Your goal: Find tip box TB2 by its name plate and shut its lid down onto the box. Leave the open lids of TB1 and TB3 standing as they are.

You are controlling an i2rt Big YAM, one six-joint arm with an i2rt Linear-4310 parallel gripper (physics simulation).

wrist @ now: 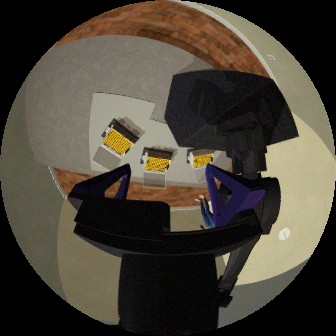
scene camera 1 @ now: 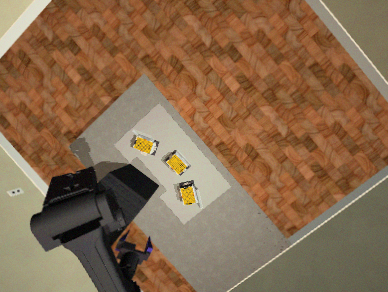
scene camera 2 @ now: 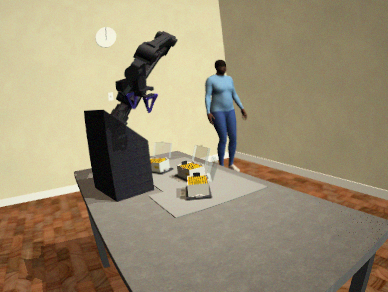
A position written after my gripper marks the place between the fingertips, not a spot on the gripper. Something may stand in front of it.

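Observation:
My gripper (scene camera 1: 139, 233), a pale mat (scene camera 1: 158, 123): both visible. Wrist view: a tip box TB1 (wrist: 114, 125), my gripper (wrist: 167, 167), the mat (wrist: 105, 106). Also visible, the mat (scene camera 2: 226, 186).

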